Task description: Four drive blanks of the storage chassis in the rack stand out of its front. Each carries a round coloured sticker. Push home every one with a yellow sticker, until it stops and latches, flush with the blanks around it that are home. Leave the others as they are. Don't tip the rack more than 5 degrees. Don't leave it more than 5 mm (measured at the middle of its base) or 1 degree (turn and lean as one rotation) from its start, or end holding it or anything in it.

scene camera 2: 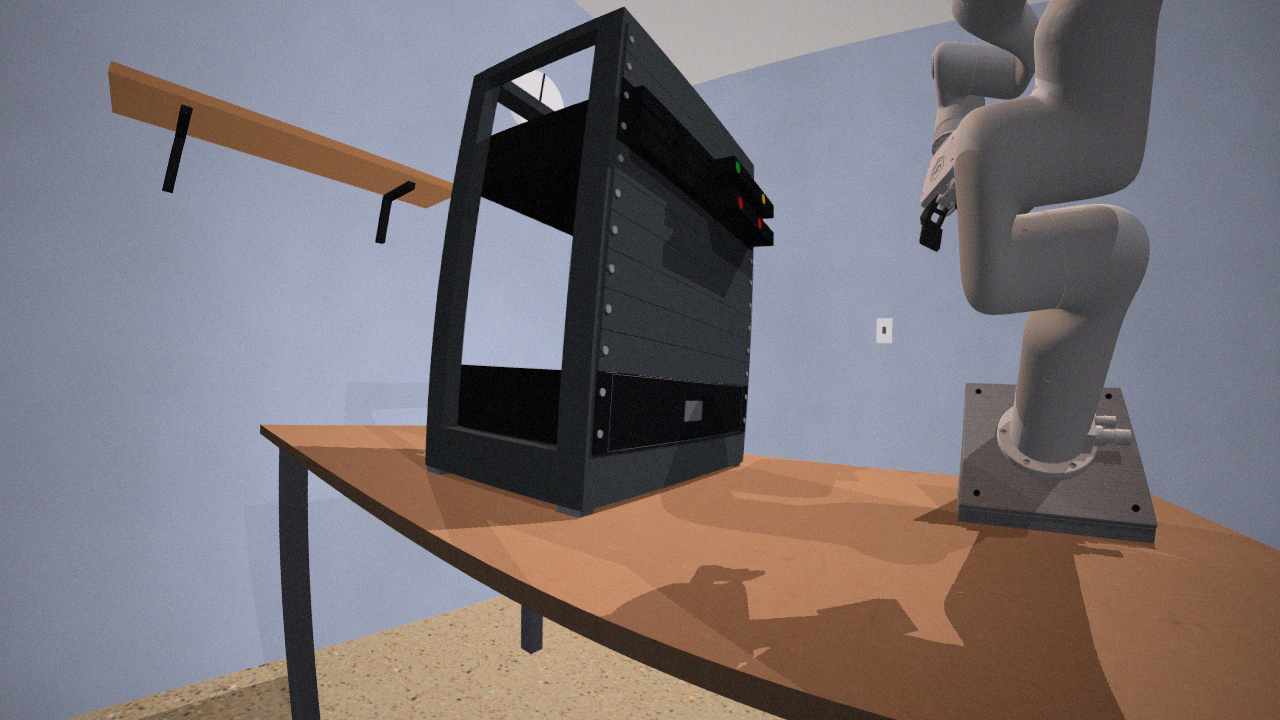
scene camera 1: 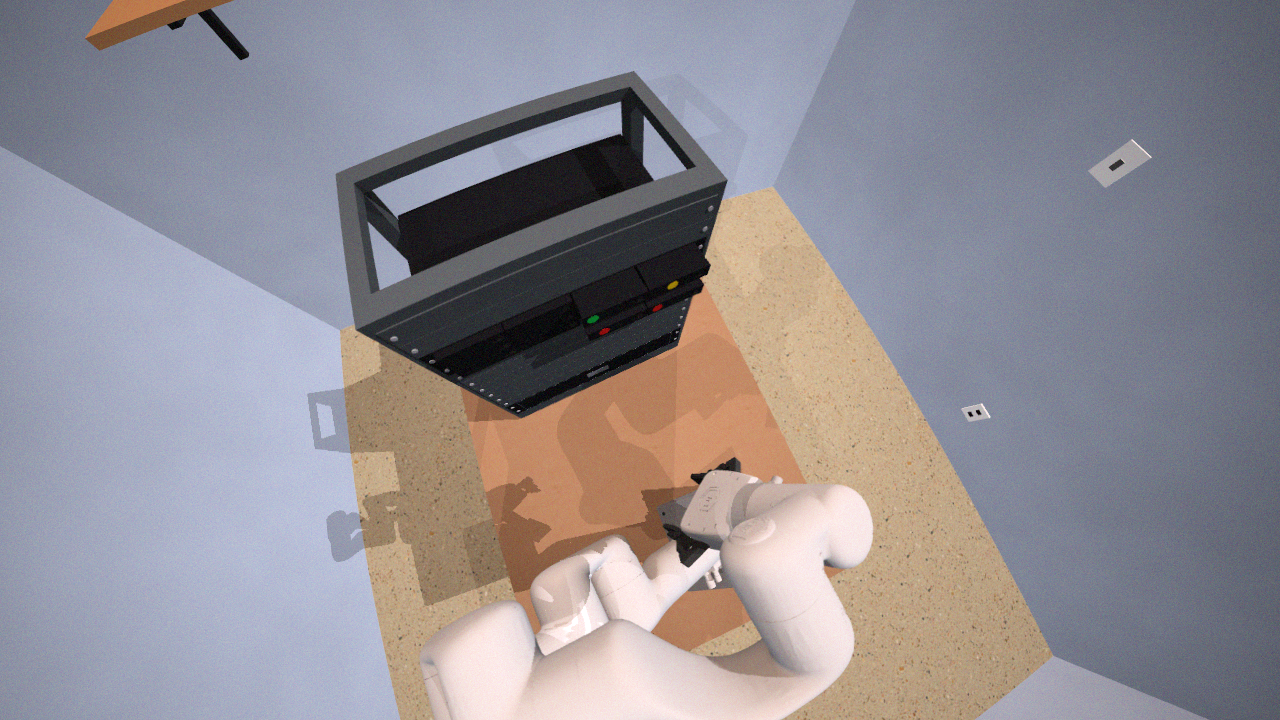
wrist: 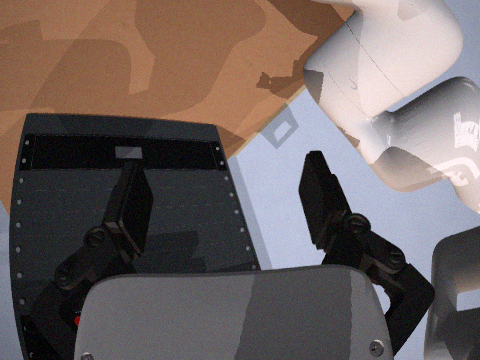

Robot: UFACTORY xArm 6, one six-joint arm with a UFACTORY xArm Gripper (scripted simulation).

Path:
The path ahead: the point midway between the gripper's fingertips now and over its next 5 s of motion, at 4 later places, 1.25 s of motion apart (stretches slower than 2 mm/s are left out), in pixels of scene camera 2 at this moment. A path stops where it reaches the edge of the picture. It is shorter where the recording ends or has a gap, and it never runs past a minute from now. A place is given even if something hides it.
My gripper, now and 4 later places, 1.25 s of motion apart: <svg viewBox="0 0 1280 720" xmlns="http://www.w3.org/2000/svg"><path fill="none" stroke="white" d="M946 230L895 230L861 208L866 196L812 185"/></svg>

